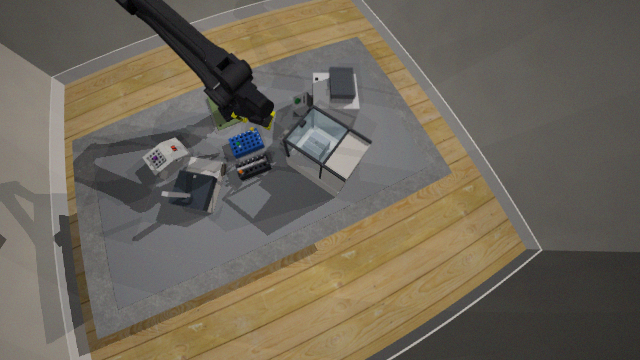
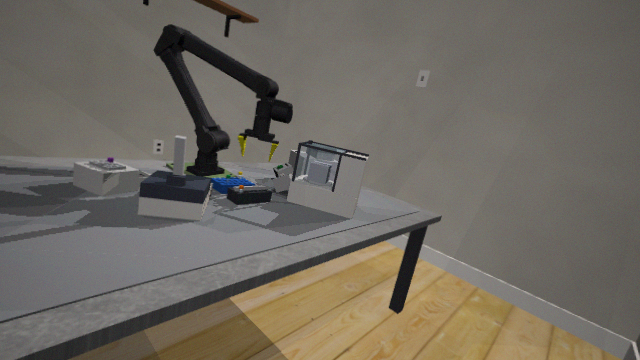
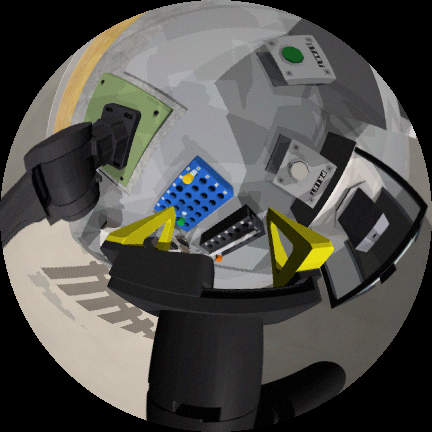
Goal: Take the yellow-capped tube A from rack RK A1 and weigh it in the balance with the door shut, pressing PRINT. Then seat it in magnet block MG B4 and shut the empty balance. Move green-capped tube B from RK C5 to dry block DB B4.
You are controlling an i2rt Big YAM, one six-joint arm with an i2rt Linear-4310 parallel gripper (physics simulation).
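Observation:
The yellow-capped tube (image 1: 252, 129) (image 2: 240, 173) (image 3: 188, 178) stands in a corner area of the blue rack (image 1: 250, 151) (image 2: 222, 189) (image 3: 199, 161). The green-capped tube (image 1: 238, 143) (image 2: 229, 176) (image 3: 181, 221) stands in the same rack. My gripper (image 2: 257, 158) (image 3: 219, 211) is open and empty, high above the rack area. A black block (image 1: 254, 167) (image 2: 250, 196) beside the rack holds an orange-capped tube (image 3: 218, 258). The balance (image 1: 350, 155) (image 2: 325, 200) has a glass chamber; I cannot tell its door state. The PRINT button (image 3: 299, 170) is beside it.
A white unit (image 1: 165, 156) (image 2: 105, 177) holds a purple-capped tube. A dark-lidded box (image 1: 195, 190) (image 2: 175, 187) has an upright handle. The green START button (image 1: 298, 101) (image 3: 292, 54) is behind the balance. A white device with a dark block (image 1: 342, 83) stands farther back.

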